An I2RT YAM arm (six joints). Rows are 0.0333 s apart.
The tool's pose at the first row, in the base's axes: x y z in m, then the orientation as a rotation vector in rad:
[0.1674 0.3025 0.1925 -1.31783 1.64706 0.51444]
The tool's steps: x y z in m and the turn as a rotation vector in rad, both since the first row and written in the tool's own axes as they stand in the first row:
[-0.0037 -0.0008 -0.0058 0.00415 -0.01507 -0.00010]
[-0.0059 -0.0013 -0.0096 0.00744 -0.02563 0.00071]
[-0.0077 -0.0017 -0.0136 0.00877 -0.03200 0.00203]
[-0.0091 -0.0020 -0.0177 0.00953 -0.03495 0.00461]
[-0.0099 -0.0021 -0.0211 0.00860 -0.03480 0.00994]
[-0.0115 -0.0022 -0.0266 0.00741 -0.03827 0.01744]
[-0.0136 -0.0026 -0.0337 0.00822 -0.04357 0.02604]
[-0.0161 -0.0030 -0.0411 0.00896 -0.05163 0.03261]
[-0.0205 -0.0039 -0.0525 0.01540 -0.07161 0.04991]
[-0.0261 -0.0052 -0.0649 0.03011 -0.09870 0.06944]
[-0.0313 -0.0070 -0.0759 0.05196 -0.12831 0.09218]
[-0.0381 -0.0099 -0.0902 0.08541 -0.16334 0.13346]
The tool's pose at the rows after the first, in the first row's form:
[0.1658 0.2996 0.1986 -1.30803 1.63490 0.51945]
[0.1647 0.2977 0.2024 -1.30022 1.62704 0.52312]
[0.1634 0.2953 0.2059 -1.29534 1.62286 0.52639]
[0.1620 0.2928 0.2091 -1.29149 1.62237 0.52894]
[0.1608 0.2905 0.2115 -1.28817 1.62632 0.53284]
[0.1586 0.2870 0.2155 -1.28173 1.62884 0.54032]
[0.1561 0.2824 0.2207 -1.27215 1.63074 0.54771]
[0.1535 0.2778 0.2265 -1.26291 1.62887 0.55552]
[0.1497 0.2709 0.2359 -1.23588 1.62508 0.57128]
[0.1458 0.2637 0.2468 -1.19799 1.61720 0.58481]
[0.1430 0.2572 0.2569 -1.15146 1.60944 0.59502]
[0.1399 0.2486 0.2701 -1.07996 1.60961 0.60823]

